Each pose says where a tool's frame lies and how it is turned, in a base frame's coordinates. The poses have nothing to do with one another.
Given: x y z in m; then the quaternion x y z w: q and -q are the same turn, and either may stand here.
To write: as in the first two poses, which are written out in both.
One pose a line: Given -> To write
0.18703 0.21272 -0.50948 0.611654 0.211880 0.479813 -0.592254 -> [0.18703 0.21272 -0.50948], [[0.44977 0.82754 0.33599], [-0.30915 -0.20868 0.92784], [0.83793 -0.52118 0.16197]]
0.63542 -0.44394 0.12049 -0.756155 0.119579 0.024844 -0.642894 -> [0.63542 -0.44394 0.12049], [[0.97017 -0.14890 -0.19133], [-0.21278 -0.14478 -0.96631], [0.11618 0.97820 -0.17214]]
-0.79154 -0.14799 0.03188 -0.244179 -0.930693 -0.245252 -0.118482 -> [-0.79154 -0.14799 0.03188], [[-0.85268 0.39640 0.34031], [0.51263 0.76046 0.39865], [-0.10077 0.51437 -0.85163]]
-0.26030 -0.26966 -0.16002 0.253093 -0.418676 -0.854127 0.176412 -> [-0.26030 -0.26966 -0.16002], [[-0.80965 0.08943 -0.58007], [-0.51328 -0.58718 0.62591], [-0.28463 0.80450 0.52131]]
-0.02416 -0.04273 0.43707 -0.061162 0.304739 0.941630 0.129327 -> [-0.02416 -0.04273 0.43707], [[-0.95907 -0.28083 -0.03636], [0.20628 -0.78082 0.58972], [-0.19401 0.55808 0.80679]]
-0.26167 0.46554 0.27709 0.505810 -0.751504 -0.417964 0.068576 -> [-0.26167 0.46554 0.27709], [[-0.47891 -0.70291 -0.52589], [-0.81756 0.13892 0.55883], [-0.31975 0.69758 -0.64121]]
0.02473 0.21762 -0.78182 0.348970 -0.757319 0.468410 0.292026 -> [0.02473 0.21762 -0.78182], [[-0.58588 -0.80214 -0.11539], [-0.25499 0.31762 -0.91329], [0.76924 -0.50566 -0.39063]]
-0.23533 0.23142 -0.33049 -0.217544 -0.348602 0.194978 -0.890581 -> [-0.23533 0.23142 -0.33049], [[0.68092 0.49896 0.53608], [-0.19561 0.82932 -0.52342], [-0.70575 0.25154 0.66230]]
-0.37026 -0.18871 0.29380 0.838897 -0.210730 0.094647 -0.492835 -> [-0.37026 -0.18871 0.29380], [[0.89327 -0.26027 0.36651], [-0.44685 -0.42541 0.78699], [-0.04891 -0.86677 -0.49631]]
